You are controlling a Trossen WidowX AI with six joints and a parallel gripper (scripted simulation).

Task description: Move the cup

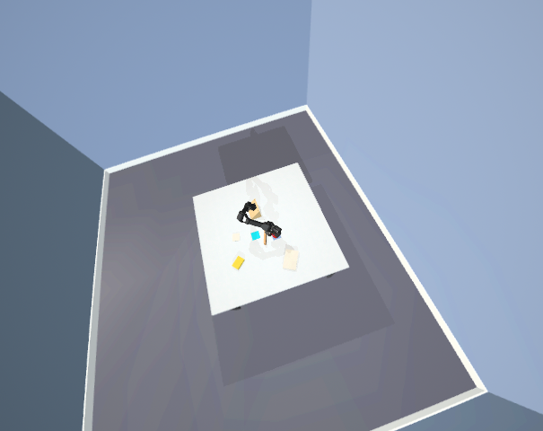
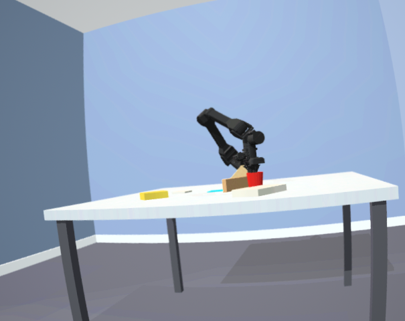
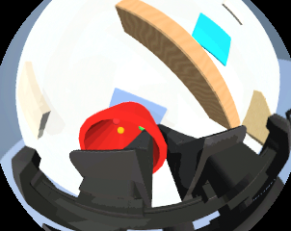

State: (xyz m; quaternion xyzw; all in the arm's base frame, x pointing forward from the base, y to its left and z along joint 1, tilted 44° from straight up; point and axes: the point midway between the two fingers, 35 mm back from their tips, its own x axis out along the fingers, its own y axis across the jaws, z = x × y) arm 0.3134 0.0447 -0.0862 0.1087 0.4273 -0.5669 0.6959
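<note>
The cyan pad is 18 cm to the right of my gripper tip, 5 cm below it and 5 cm behind it. The rest, counted from my gripper tip: yellow block: 42 cm to the right, 16 cm ahead, 2 cm below; thin wooden bar: 8 cm to the right, 2 cm below, 1 cm behind.
</note>
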